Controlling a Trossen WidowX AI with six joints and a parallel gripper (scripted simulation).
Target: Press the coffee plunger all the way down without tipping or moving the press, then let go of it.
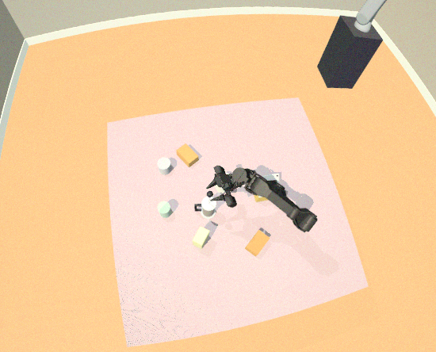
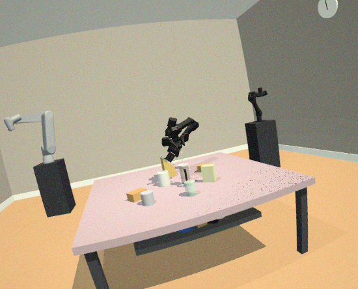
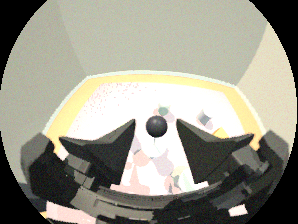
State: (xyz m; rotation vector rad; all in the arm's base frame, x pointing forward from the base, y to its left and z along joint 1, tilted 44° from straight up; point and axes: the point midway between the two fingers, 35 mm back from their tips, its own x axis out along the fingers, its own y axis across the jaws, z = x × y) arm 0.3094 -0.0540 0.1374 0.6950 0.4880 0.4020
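Right now my gripper tip is 13 cm above the coffee press and 1 cm short of it. The rest, counted from my gripper tip: green cylinder (22 cm below, 22 cm ahead, 2 cm to the right); pale yellow block (21 cm below, 15 cm to the left, 5 cm ahead).
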